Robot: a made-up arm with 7 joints. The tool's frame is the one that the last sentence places. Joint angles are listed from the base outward.
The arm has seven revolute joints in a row. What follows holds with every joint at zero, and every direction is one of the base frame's.
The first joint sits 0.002 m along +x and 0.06 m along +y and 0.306 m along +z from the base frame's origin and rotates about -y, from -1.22 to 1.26 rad.
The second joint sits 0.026 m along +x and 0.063 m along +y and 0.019 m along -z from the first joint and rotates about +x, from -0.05 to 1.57 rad.
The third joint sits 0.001 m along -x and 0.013 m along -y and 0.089 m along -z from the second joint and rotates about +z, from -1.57 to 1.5 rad.
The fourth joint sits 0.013 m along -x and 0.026 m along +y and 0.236 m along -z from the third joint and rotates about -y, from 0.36 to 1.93 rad.
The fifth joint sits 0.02 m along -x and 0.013 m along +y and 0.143 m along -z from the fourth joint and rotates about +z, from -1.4 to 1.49 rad.
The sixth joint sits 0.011 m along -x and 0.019 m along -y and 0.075 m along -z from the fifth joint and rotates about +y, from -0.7 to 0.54 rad.
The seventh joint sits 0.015 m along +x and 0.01 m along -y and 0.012 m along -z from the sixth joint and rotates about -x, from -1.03 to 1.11 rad.
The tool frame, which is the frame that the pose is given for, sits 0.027 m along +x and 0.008 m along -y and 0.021 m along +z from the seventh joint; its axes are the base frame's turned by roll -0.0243, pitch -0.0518 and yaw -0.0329 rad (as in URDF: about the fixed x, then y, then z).
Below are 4 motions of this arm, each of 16 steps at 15 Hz.
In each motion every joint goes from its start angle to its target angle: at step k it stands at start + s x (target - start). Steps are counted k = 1, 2, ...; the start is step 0. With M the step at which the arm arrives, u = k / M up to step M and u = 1 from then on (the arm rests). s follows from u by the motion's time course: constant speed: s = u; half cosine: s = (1 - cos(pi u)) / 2; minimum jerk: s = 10 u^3 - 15 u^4 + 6 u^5.
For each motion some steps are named. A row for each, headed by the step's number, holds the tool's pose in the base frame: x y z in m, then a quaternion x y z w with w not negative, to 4 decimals.
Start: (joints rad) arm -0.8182 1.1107 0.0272 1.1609 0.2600 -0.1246 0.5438
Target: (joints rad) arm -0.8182 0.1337 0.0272 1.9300 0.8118 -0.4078 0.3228
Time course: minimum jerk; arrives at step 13
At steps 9, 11, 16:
9: -0.0570 0.2257 -0.0172 -0.2157 -0.6500 0.0639 0.7259
11: -0.0577 0.1885 -0.0051 -0.2236 -0.7025 0.1663 0.6549
16: -0.0576 0.1816 -0.0022 -0.2242 -0.7112 0.1864 0.6397

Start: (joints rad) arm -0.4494 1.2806 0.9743 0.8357 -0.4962 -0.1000 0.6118
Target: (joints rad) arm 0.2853 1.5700 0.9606 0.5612 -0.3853 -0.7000 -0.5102
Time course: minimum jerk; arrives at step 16
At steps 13, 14, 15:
13: 0.0719 0.6178 0.3395 0.8230 -0.5505 -0.0289 0.1371
14: 0.0696 0.6182 0.3439 0.8247 -0.5547 -0.0136 0.1098
15: 0.0687 0.6183 0.3457 0.8251 -0.5563 -0.0071 0.0982

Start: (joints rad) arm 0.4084 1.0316 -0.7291 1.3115 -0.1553 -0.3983 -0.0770
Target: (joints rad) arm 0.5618 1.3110 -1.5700 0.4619 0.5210 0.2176 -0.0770
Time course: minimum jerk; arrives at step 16
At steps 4, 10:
4: 0.2677 0.3945 0.0626 0.2316 -0.5612 -0.5711 0.5526
10: 0.2180 0.5214 0.0687 0.4127 -0.1415 -0.4262 0.7925

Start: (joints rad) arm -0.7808 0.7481 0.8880 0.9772 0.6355 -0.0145 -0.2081
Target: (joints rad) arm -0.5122 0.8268 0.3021 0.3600 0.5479 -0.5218 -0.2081
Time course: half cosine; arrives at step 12
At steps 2, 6, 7, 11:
2: -0.0756 0.5106 0.0494 0.5034 -0.3757 0.2577 0.7342
6: -0.0767 0.5079 -0.0016 0.5129 -0.3523 0.1981 0.7573
7: -0.0782 0.5066 -0.0128 0.5163 -0.3462 0.1748 0.7635
11: -0.0846 0.5044 -0.0325 0.5256 -0.3314 0.0999 0.7771

